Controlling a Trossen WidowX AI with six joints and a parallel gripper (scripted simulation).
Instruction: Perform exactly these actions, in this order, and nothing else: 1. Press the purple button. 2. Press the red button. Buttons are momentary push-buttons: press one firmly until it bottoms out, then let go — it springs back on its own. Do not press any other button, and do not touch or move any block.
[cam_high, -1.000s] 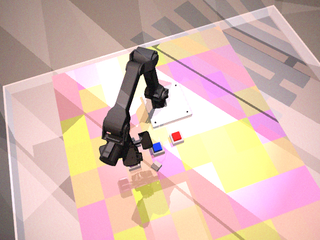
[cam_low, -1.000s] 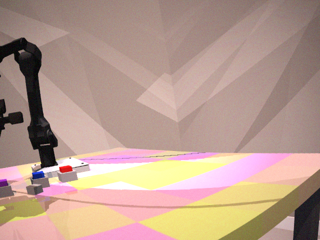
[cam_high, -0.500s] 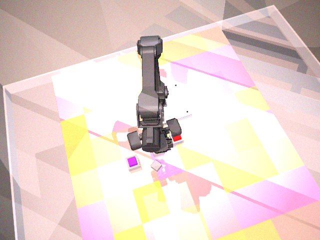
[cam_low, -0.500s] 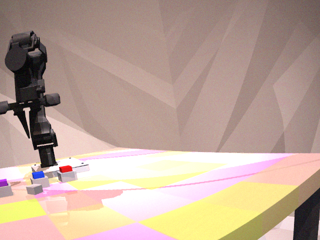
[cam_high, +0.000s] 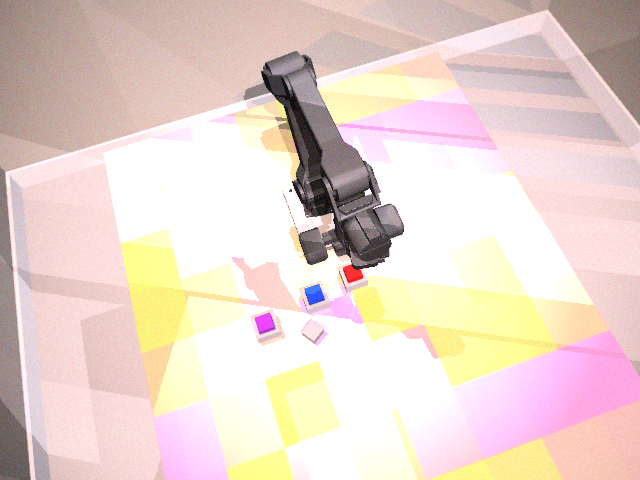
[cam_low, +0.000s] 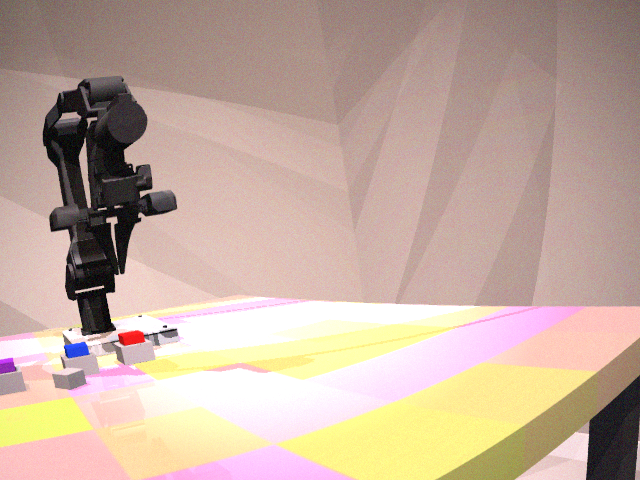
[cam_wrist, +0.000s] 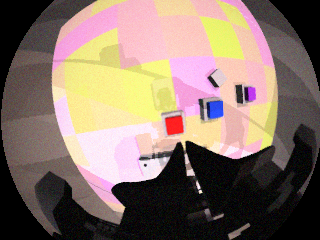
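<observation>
My gripper tip is 90 mm above the red button and 10 mm past it. The rest, counted from my gripper tip: purple button: 200 mm to the right, 90 mm below, 70 mm ahead; then small pale block: 110 mm to the right, 110 mm below, 100 mm ahead; then blue button: 90 mm to the right, 90 mm below, 30 mm ahead.
</observation>
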